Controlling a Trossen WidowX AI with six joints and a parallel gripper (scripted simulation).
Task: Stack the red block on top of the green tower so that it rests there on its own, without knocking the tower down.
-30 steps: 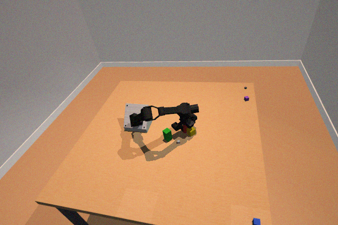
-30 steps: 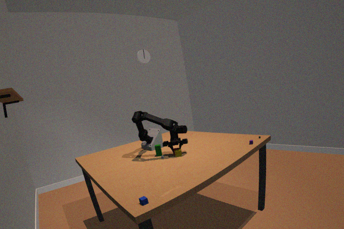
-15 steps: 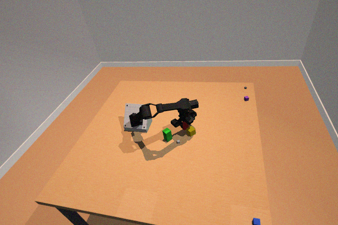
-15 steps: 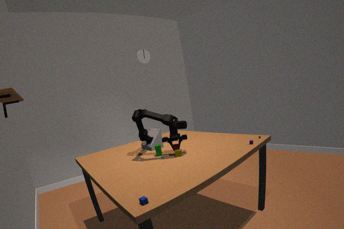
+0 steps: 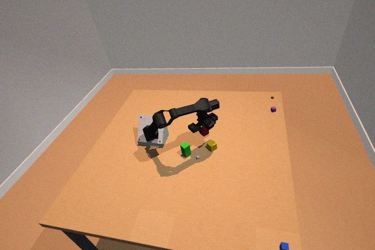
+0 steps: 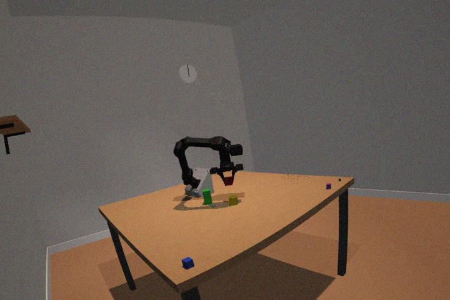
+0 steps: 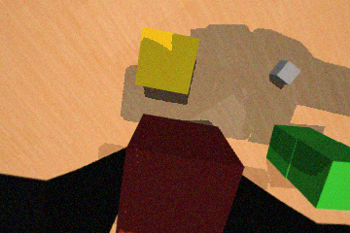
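The yellow block is 9 cm below my gripper tip, 4 cm ahead of it and 3 cm to the right of it. Round my gripper tip: tiny white cube 12 cm to the right, 10 cm below, 3 cm behind; purple cube 46 cm ahead, 37 cm to the left, 10 cm below; red block 1 cm above.
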